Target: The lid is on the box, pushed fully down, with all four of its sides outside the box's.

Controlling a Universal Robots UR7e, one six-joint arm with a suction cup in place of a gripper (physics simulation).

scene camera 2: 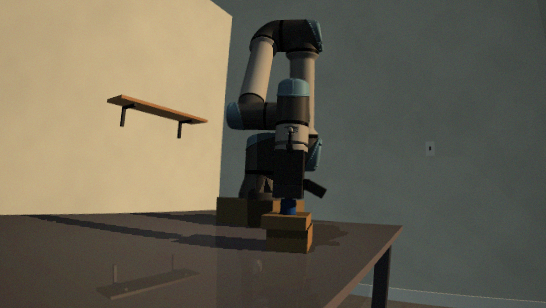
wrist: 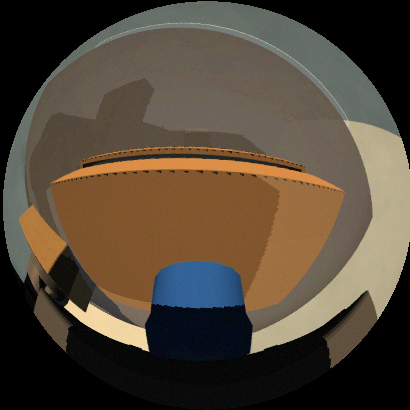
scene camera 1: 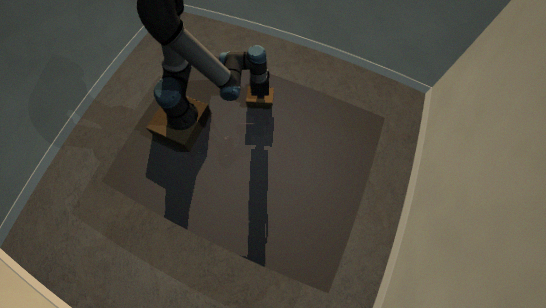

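Where they show: hand, tool point: (wrist: pixel 198 266); arm's base, link origin: (scene camera 2: pixel 259 199) (wrist: pixel 48 276) (scene camera 1: pixel 183 116).
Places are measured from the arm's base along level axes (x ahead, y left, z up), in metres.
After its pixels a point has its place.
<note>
The orange-brown lid (scene camera 1: pixel 251 93) (scene camera 2: pixel 286 221) {z -0.022, x 0.366, y 0.273 m} (wrist: pixel 175 215) hangs on my blue suction cup (scene camera 2: pixel 288 206) (wrist: pixel 198 285), which touches its top; the gripper is shut on the lid. The lid looks about level. The box (scene camera 2: pixel 288 242) {z -0.066, x 0.357, y 0.275 m} (wrist: pixel 192 150) {z -0.039, x 0.291, y 0.295 m} stands on the table under it. In scene camera 2, the lid is right at the box's top, with a dark line between them, and reaches past the box on the left; their right ends nearly line up. In the wrist view, the box's far rim shows beyond the lid's far edge, with a dark strip between. The near sides are hidden.
The table (scene camera 1: pixel 310 175) {z -0.087, x 0.666, y -0.040 m} (scene camera 2: pixel 150 265) {z -0.087, x 0.603, y 0.154 m} carries the arm's orange-brown base block (scene camera 1: pixel 170 137) {z 0.000, x -0.004, y -0.122 m} (scene camera 2: pixel 232 211) {z -0.044, x 0.082, y -0.058 m}, behind the box in scene camera 2. A wall shelf (scene camera 2: pixel 155 108) is at the left. The table's edge runs to the right of the box in scene camera 2.
</note>
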